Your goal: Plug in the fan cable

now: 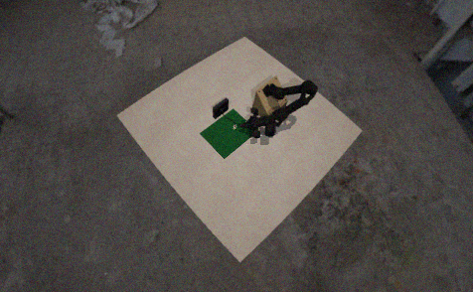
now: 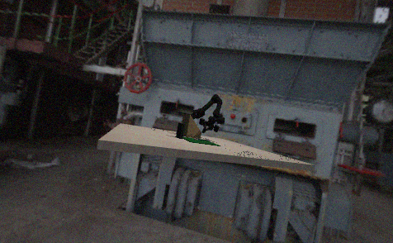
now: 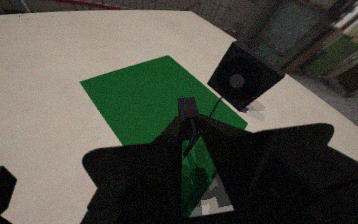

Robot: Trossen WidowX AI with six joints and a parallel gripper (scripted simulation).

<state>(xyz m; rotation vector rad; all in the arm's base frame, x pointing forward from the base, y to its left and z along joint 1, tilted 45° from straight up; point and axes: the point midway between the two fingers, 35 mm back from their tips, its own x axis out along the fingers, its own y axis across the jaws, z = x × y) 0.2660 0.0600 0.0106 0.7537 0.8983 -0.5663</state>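
Now: the green board 50 mm ahead of my gripper tip, 70 mm to the right of it and 110 mm below it. Round my gripper tip: black fan (20 mm behind, 210 mm to the right, 40 mm below); black plug (10 mm below).
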